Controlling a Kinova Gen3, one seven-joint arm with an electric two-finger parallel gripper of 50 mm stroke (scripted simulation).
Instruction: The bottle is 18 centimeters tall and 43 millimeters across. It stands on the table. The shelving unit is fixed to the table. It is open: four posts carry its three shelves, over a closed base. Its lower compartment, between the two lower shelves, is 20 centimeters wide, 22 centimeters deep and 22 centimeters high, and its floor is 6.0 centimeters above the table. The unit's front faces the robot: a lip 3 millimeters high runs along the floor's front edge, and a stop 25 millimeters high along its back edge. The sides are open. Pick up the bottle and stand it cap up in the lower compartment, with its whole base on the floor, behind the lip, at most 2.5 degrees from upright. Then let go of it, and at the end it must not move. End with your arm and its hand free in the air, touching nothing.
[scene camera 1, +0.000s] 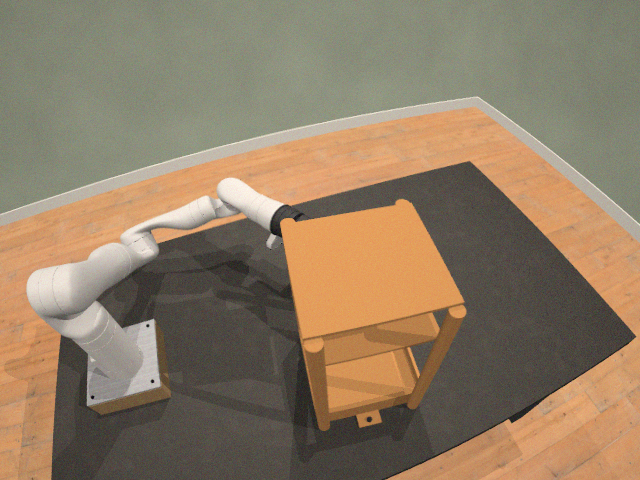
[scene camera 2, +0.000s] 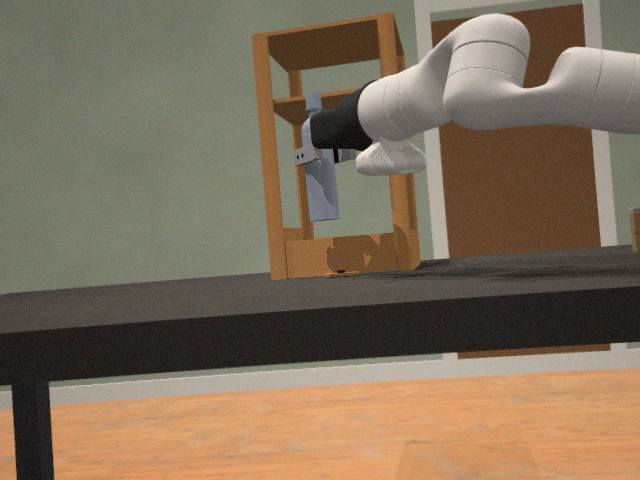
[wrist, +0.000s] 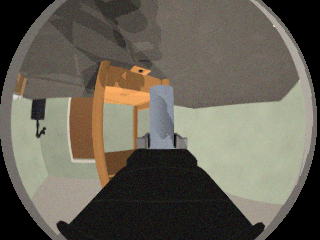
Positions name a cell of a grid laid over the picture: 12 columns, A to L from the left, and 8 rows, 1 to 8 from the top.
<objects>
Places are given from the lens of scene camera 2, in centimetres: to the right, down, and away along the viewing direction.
my gripper (scene camera 2: F3): -1, -12, 91
bottle (scene camera 2: G4): 0, -8, 87
</objects>
